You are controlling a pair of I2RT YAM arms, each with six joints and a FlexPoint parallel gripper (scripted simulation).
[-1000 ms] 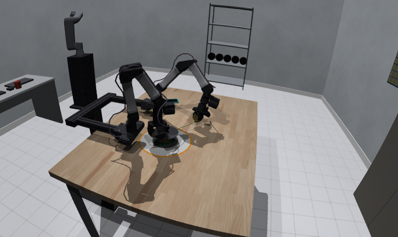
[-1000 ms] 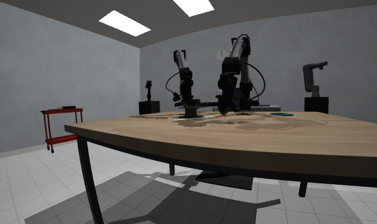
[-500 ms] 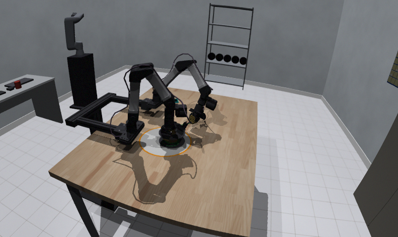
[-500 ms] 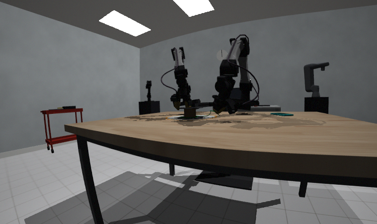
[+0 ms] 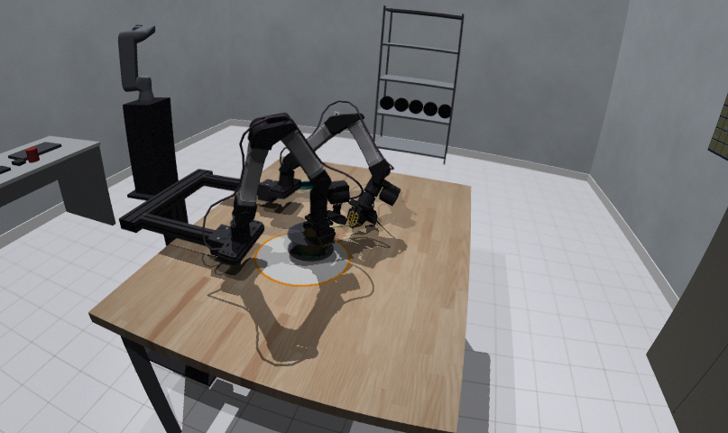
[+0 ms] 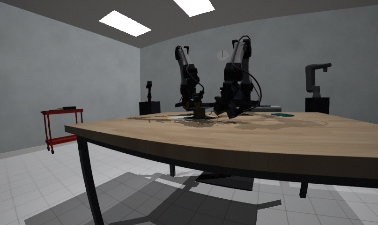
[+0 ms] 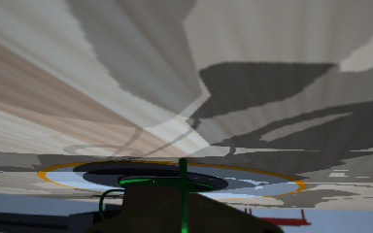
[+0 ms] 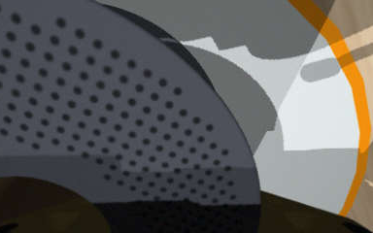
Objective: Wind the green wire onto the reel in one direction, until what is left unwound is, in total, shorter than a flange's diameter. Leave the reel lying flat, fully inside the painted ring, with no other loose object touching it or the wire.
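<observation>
The dark reel lies 4 cm behind my right hand, 4 cm to the left of it and 2 cm below it. Also, from my right hand: flat teal object 21 cm behind, 58 cm to the left, 5 cm below; then orange painted ring 6 cm behind, 2 cm to the right, 6 cm below.
</observation>
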